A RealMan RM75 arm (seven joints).
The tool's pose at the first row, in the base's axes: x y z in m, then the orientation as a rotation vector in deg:
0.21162 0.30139 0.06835 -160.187 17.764 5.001
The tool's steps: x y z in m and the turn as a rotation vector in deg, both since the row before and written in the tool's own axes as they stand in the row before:
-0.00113 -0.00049 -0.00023 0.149 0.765 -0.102
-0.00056 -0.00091 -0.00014 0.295 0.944 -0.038
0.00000 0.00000 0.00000 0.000 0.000 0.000
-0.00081 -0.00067 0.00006 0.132 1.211 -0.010
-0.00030 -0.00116 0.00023 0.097 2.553 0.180
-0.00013 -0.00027 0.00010 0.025 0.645 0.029
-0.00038 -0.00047 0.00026 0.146 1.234 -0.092
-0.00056 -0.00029 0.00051 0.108 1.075 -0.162
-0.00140 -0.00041 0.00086 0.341 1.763 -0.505
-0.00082 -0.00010 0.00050 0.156 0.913 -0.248
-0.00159 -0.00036 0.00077 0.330 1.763 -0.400
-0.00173 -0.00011 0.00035 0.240 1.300 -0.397
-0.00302 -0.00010 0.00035 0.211 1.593 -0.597
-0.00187 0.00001 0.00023 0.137 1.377 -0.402
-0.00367 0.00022 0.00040 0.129 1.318 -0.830
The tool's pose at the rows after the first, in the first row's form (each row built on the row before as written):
0.21063 0.30200 0.06883 -160.147 17.800 3.883
0.21029 0.30291 0.06930 -159.966 17.960 2.507
0.21029 0.30291 0.06930 -159.966 17.960 2.507
0.20965 0.30372 0.06951 -159.958 18.233 0.793
0.20962 0.30493 0.06968 -160.035 19.099 -2.746
0.20956 0.30524 0.06967 -160.045 19.294 -3.645
0.20932 0.30584 0.06957 -159.982 19.447 -5.414
0.20889 0.30640 0.06917 -159.948 19.467 -6.971
0.20773 0.30739 0.06843 -159.749 19.139 -9.601
0.20704 0.30784 0.06793 -159.649 18.990 -10.956
0.20571 0.30880 0.06718 -159.381 18.802 -13.553
0.20414 0.30944 0.06668 -159.186 18.520 -15.489
0.20135 0.31040 0.06594 -159.026 18.037 -17.877
0.19963 0.31093 0.06539 -158.879 17.785 -19.909
0.19623 0.31177 0.06421 -158.826 16.928 -21.961

